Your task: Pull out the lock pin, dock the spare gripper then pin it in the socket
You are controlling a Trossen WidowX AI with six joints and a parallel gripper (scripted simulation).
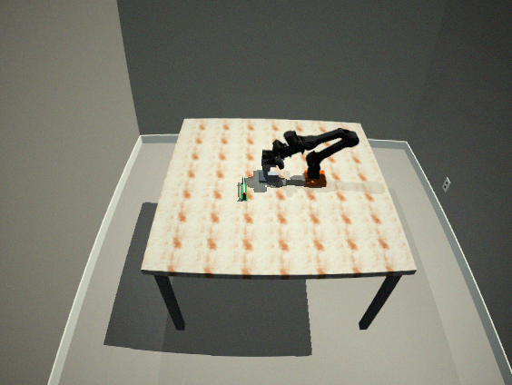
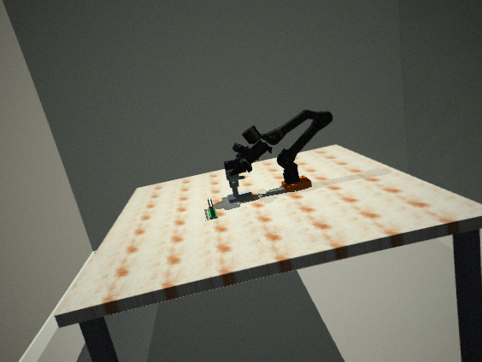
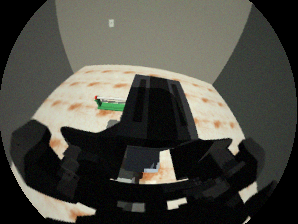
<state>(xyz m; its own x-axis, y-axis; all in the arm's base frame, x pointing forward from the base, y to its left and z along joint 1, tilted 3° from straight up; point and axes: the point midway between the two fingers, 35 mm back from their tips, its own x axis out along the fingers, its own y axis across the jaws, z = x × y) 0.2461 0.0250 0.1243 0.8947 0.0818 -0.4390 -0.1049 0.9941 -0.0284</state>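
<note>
Now: gripper tip 1 cm past the spare gripper. Round my gripper tip: green holder: 10 cm ahead, 13 cm to the left, 10 cm below; then grey mount: 2 cm behind, 7 cm below.
</note>
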